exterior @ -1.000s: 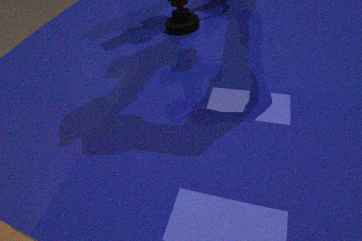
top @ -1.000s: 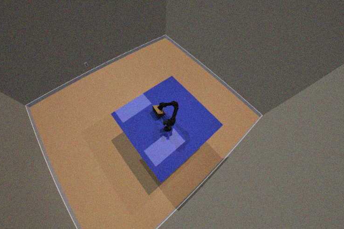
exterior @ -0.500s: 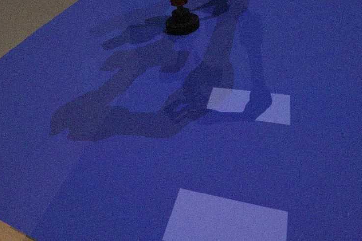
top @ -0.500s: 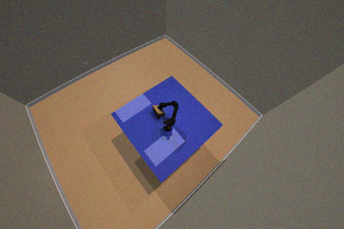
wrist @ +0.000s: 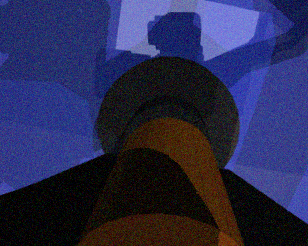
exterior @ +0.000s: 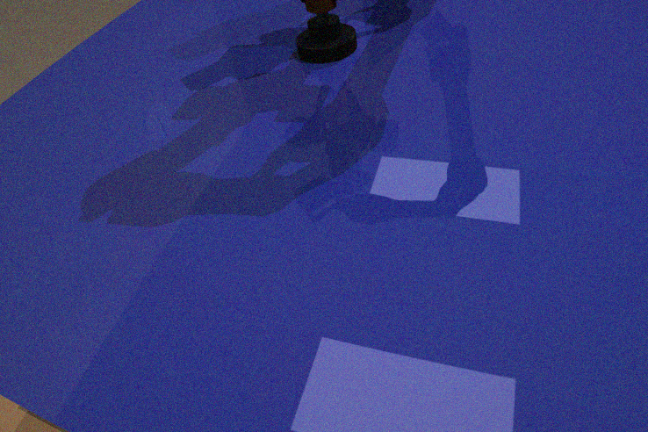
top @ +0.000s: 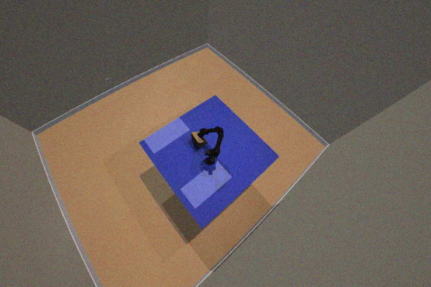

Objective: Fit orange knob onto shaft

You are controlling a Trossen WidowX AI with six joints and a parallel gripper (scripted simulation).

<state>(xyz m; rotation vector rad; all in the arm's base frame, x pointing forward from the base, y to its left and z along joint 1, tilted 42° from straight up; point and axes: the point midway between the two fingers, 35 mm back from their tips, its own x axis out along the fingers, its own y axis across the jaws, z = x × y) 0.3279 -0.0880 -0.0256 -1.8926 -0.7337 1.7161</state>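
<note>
Now: the orange knob 30 mm above my gripper tip. Also, from my gripper tip: round pedestal (40 mm below).
</note>
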